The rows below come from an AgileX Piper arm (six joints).
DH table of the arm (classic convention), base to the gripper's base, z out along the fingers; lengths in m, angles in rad. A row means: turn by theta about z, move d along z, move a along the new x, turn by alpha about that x. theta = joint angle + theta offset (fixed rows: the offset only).
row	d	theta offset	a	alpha
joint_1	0.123	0	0	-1.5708
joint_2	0	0.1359	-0.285	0
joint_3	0	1.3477	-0.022	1.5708
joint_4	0.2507	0	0	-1.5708
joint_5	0	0	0	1.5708
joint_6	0.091	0	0	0
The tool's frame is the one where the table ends.
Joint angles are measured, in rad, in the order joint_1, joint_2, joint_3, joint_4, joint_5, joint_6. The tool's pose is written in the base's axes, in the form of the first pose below.
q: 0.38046, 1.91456, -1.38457, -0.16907, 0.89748, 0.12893
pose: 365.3 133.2 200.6 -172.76 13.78 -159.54
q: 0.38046, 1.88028, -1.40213, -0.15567, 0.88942, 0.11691
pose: 365.6 134.4 218.6 -173.40 17.11 -159.29
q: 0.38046, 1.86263, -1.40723, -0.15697, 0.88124, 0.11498
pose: 365.3 134.3 227.1 -173.36 18.86 -159.08
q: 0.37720, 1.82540, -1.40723, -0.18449, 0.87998, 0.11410
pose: 362.8 129.9 241.8 -171.78 21.07 -158.13
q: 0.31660, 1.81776, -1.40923, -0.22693, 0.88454, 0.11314
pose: 370.2 104.6 245.8 -169.26 21.31 -159.91
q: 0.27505, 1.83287, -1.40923, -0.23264, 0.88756, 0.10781
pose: 375.8 89.2 239.9 -168.85 20.20 -161.80
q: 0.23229, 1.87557, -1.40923, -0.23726, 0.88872, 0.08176
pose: 383.8 73.7 223.4 -168.23 17.39 -162.59
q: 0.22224, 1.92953, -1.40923, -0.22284, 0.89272, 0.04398
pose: 388.6 71.8 201.9 -168.70 13.71 -161.62
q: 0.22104, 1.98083, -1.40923, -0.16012, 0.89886, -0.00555
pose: 390.3 76.1 180.7 -171.70 10.29 -161.23
